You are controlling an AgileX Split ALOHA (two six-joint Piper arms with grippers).
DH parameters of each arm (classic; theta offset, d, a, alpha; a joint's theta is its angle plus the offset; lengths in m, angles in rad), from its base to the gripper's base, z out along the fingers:
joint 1: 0 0.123 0 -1.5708
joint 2: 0.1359 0 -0.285 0
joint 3: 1.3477 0 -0.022 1.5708
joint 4: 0 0.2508 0 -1.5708
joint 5: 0 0 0.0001 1.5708
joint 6: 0 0.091 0 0
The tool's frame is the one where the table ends.
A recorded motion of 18 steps. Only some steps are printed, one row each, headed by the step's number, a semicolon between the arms.
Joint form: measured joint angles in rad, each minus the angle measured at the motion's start. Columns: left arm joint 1, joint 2, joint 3, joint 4, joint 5, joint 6; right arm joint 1, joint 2, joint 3, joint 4, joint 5, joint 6.
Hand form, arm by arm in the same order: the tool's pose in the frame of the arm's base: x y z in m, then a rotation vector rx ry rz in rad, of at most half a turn. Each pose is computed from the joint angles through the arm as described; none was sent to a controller.
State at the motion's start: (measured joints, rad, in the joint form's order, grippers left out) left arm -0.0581 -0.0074 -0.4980 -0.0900 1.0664 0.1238; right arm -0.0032 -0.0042 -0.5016 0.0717 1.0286 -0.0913
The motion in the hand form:
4: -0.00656 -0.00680 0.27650 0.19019 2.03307 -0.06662; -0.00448 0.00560 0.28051 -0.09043 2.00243 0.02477
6: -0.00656 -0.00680 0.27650 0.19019 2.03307 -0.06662; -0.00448 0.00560 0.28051 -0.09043 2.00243 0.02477
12: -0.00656 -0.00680 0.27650 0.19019 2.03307 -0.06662; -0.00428 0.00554 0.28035 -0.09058 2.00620 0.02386
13: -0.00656 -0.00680 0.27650 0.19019 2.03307 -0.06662; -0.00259 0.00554 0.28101 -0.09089 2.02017 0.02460
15: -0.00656 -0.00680 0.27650 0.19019 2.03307 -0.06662; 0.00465 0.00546 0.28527 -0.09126 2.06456 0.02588
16: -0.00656 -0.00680 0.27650 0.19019 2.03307 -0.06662; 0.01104 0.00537 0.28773 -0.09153 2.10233 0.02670
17: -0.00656 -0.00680 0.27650 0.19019 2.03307 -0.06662; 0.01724 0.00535 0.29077 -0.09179 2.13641 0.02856
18: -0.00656 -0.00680 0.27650 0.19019 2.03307 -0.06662; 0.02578 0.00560 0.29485 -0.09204 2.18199 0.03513
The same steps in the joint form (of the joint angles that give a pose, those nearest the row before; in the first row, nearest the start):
4: 0.0000 0.0000 0.0000 0.0000 0.0000 0.0000; 0.0000 0.0000 0.0000 0.0000 0.0000 0.0000
6: 0.0000 0.0000 0.0000 0.0000 0.0000 0.0000; 0.0000 0.0000 0.0000 0.0000 0.0000 0.0000
12: 0.0000 0.0000 0.0000 0.0000 0.0000 0.0000; -0.0001 0.0018 0.0000 -0.0009 0.0020 0.0000
13: 0.0000 0.0000 0.0000 0.0000 0.0000 0.0000; 0.0000 0.0156 -0.0032 -0.0009 0.0053 0.0000
15: 0.0000 0.0000 0.0000 0.0000 0.0000 0.0000; 0.0000 0.0730 -0.0195 -0.0018 0.0087 0.0000
16: 0.0000 0.0000 0.0000 0.0000 0.0000 0.0000; -0.0001 0.1190 -0.0300 -0.0028 0.0109 -0.0001
17: 0.0000 0.0000 0.0000 0.0000 0.0000 0.0000; 0.0001 0.1642 -0.0434 -0.0029 0.0132 0.0000
18: 0.0000 0.0000 0.0000 0.0000 0.0000 0.0000; 0.0000 0.2249 -0.0630 0.0005 0.0179 0.0000

